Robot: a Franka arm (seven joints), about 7 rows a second.
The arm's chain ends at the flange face. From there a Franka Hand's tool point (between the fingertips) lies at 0.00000 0.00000 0.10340 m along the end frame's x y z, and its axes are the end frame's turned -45 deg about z.
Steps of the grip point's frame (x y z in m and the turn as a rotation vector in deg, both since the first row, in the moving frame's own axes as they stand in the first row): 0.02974 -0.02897 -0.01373 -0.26 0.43 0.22; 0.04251 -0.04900 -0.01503 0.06 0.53 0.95; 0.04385 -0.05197 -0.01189 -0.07 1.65 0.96
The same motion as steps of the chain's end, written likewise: -0.00034 -0.04130 -0.01373 0.12 0.49 0.22; -0.00520 -0.06396 -0.01503 0.42 0.33 0.95; -0.00795 -0.06576 -0.01185 1.12 1.22 0.96
